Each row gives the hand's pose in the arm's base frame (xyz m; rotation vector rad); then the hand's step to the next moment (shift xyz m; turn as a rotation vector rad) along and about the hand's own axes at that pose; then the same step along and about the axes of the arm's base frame.
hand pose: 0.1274 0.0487 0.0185 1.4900 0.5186 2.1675
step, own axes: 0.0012 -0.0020 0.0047 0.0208 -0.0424 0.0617
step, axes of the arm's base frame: 0.0043 0.0026 0.0014 0.0580 0.0497 0.0141
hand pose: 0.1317 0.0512 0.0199 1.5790 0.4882 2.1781
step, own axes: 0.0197 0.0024 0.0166 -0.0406 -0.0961 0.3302
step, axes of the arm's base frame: 0.0101 0.0088 0.0222 0.3374 0.0760 0.0176
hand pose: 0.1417 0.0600 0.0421 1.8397 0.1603 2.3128
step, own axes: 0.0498 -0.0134 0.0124 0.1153 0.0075 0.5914
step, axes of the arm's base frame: 0.0023 0.0231 0.0477 0.5500 -0.0002 0.2461
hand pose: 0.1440 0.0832 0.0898 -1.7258 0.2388 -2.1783
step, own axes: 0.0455 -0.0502 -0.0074 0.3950 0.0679 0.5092
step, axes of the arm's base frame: -0.0245 0.0289 0.0567 0.4257 -0.1671 0.4591
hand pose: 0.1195 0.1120 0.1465 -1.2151 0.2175 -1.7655
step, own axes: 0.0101 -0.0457 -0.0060 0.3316 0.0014 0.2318
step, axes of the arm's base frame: -0.0326 0.0146 0.0308 0.1675 -0.1775 0.3227
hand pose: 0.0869 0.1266 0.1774 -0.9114 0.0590 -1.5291
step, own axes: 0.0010 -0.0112 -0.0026 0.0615 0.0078 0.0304
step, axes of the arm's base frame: -0.0105 0.0003 0.0047 0.0301 -0.0403 0.0472
